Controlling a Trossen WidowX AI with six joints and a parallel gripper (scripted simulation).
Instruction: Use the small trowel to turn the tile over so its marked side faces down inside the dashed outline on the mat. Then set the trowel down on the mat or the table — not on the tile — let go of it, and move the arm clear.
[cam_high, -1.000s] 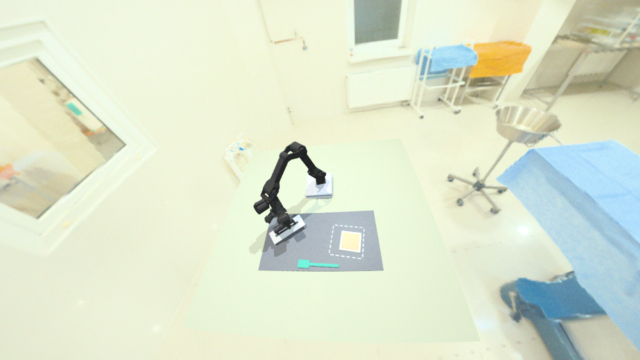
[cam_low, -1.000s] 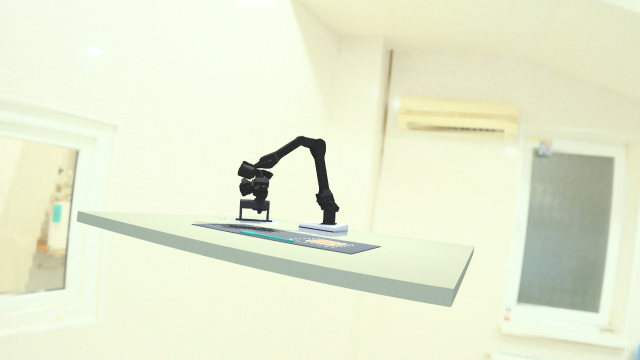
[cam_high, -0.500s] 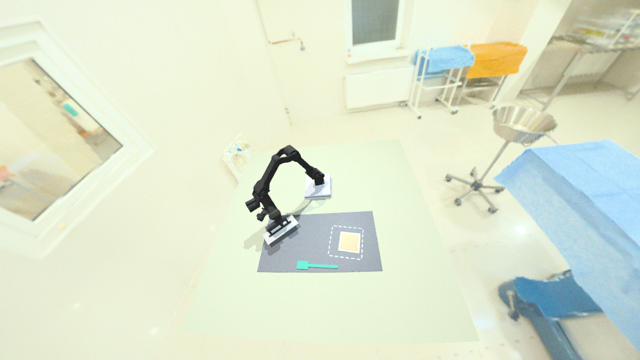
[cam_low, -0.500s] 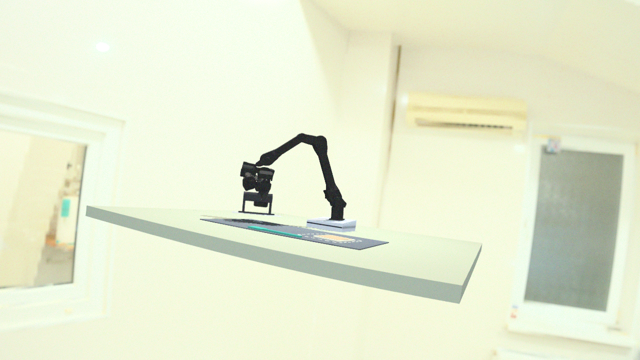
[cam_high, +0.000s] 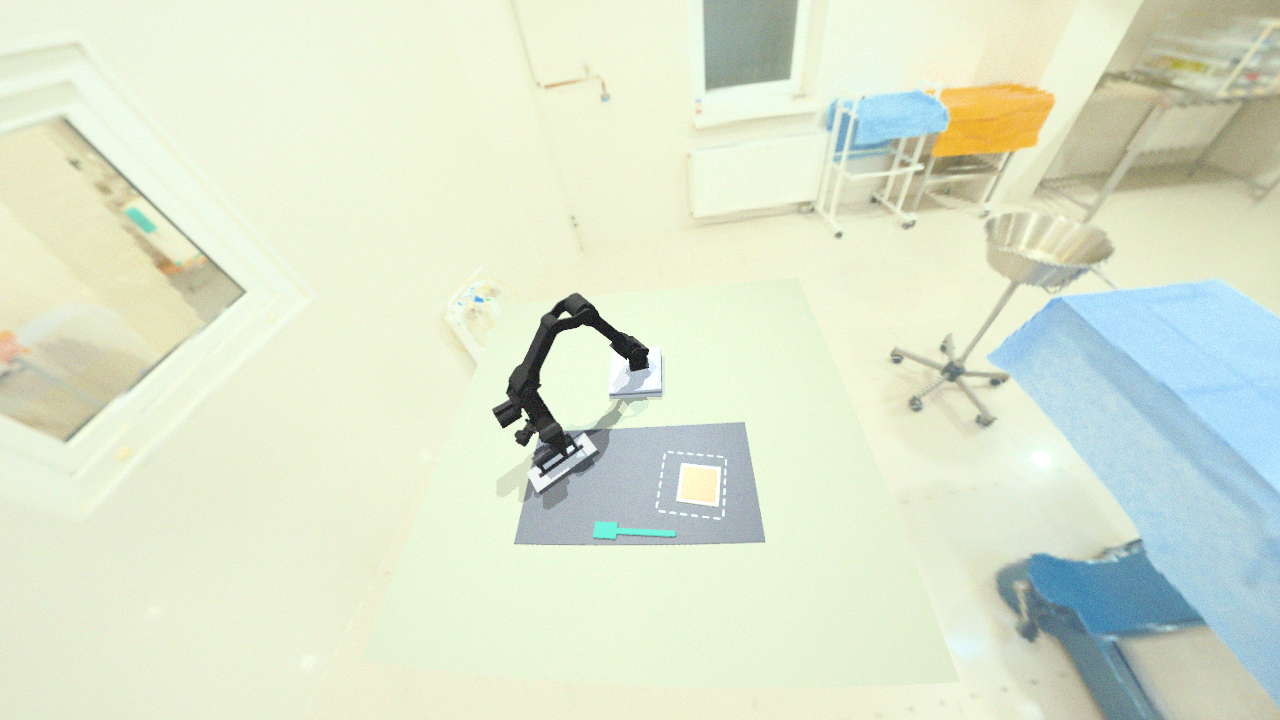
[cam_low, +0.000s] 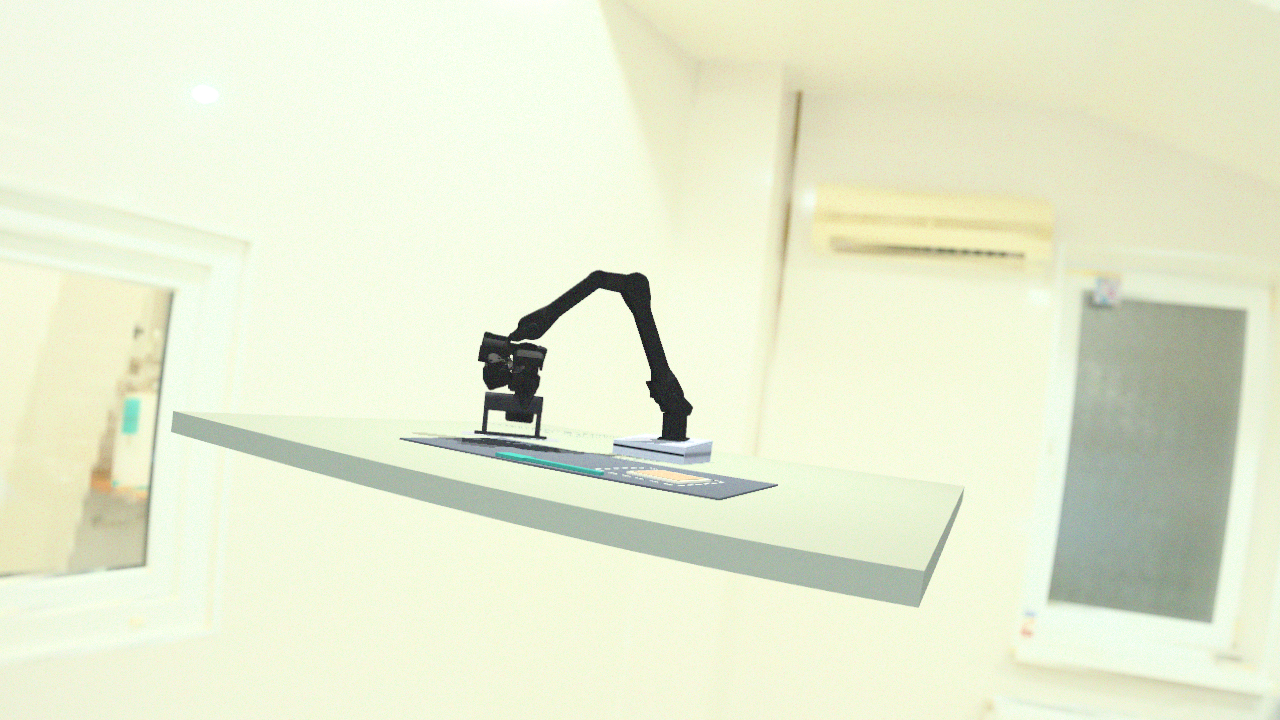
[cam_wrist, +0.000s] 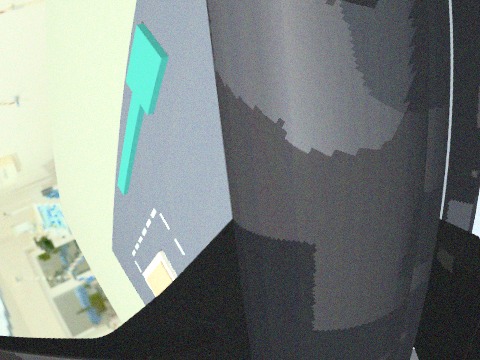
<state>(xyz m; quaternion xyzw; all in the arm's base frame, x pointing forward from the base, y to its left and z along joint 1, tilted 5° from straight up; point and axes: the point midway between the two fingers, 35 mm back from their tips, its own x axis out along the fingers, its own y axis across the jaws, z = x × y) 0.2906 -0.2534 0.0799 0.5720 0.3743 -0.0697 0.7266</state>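
My gripper tip is 2 cm past the trowel, 1 cm to the left of it and 1 cm above it. Round my gripper tip: grey mat 18 cm to the left, 9 cm below, 8 cm ahead; then white tile 35 cm to the left, 12 cm ahead, 6 cm below; then teal flat tool 21 cm ahead, 14 cm to the left, 6 cm below.
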